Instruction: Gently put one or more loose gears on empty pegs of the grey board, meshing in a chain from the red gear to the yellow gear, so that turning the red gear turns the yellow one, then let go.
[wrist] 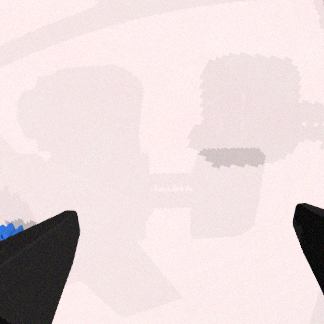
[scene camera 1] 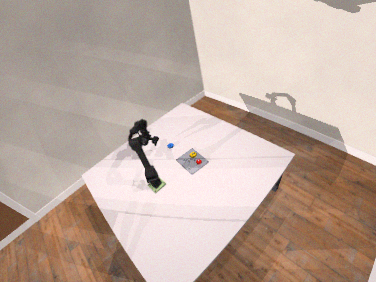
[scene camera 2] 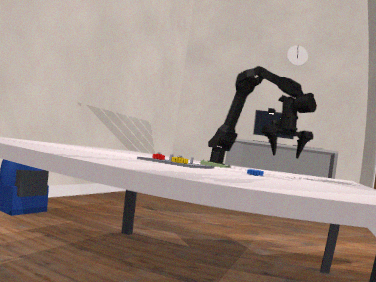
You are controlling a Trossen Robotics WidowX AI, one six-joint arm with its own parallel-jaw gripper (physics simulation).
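Where they show: gripper, fingertip midpoint: [wrist: 189,220] [scene camera 1: 151,145] [scene camera 2: 285,157]; arm's base at its link origin: [scene camera 1: 156,183] [scene camera 2: 216,163].
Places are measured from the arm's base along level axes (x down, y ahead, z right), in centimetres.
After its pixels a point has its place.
Observation:
A small blue gear [scene camera 1: 170,145] {x 0.7, y 34.1, z -20.3 cm} [scene camera 2: 255,172] {x 0.3, y 36.3, z -20.0 cm} [wrist: 10,232] {x 0.2, y 31.7, z -19.0 cm} lies flat on the table; in the wrist view part of it shows at the left edge, behind a finger. The grey board [scene camera 1: 192,170] {x 0.5, y 24.7, z 14.0 cm} [scene camera 2: 145,159] {x 1.1, y 39.1, z 15.5 cm} lies beside it with a red gear [scene camera 1: 198,161] {x -1.2, y 33.0, z 13.3 cm} [scene camera 2: 158,156] {x -0.4, y 35.4, z 12.6 cm} and a yellow gear [scene camera 1: 193,154] {x -1.2, y 36.2, z 5.4 cm} [scene camera 2: 180,160] {x -0.3, y 38.3, z 3.9 cm} on it. A few bare pegs show on the board, small and blurred. My gripper [scene camera 2: 286,154] {x -5.9, y 21.6, z -29.0 cm} [wrist: 189,220] {x -5.9, y 21.6, z -29.0 cm} is open and empty, pointing down, above the table and off to one side of the blue gear.
The arm stands on a green base plate [scene camera 1: 159,188] {x -0.3, y -1.6, z 5.1 cm} [scene camera 2: 220,164] {x 0.2, y 5.4, z -2.9 cm} on the white table [scene camera 1: 225,200] {x 1.3, y 18.9, z 47.9 cm} [scene camera 2: 100,165] {x 1.6, y 84.8, z 6.4 cm}, near the board. In the second scene view a grey cabinet [scene camera 2: 320,165] and a dark screen [scene camera 2: 261,122] stand behind the arm. Shadows cross the table.

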